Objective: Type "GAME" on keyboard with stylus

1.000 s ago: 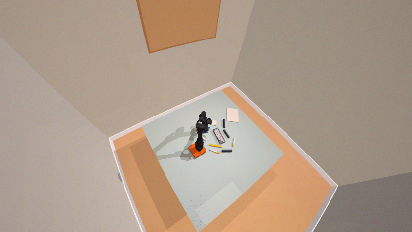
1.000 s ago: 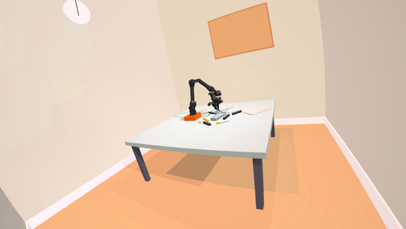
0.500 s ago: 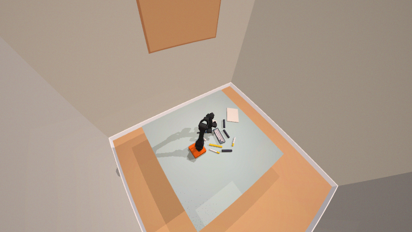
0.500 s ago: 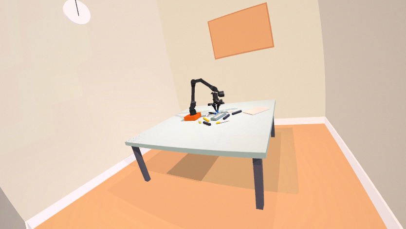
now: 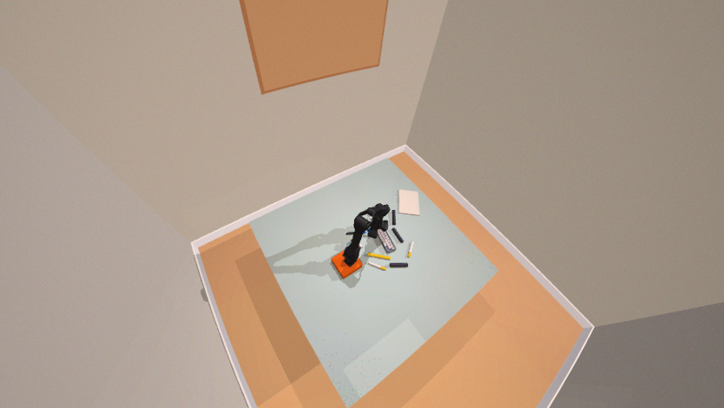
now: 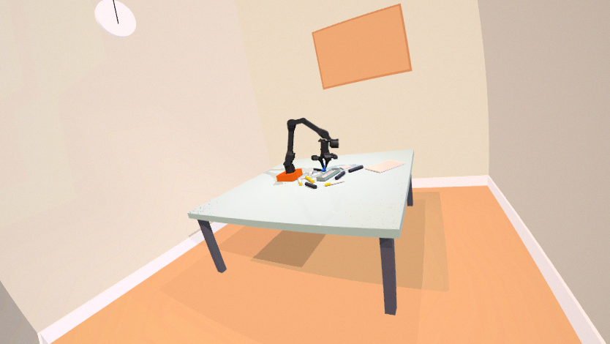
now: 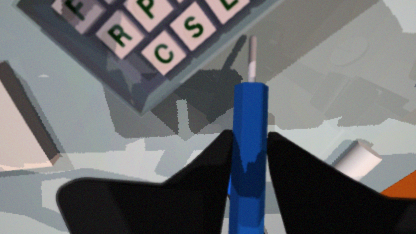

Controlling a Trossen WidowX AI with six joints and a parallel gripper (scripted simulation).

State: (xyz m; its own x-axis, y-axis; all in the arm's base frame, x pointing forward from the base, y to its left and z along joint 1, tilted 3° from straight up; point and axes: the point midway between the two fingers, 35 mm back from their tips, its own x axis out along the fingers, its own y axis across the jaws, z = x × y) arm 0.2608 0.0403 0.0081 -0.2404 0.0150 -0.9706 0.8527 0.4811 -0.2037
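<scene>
The blue stylus is 1 cm to the right of my gripper tip and 1 cm below it. From my gripper tip the other things lie so: blue-capped dark marker: 7 cm to the left, 4 cm behind, 3 cm below; then small pale pad: 14 cm ahead, 8 cm to the left, 3 cm below; then stylus tip: 4 cm to the right, 3 cm below, 2 cm ahead.
</scene>
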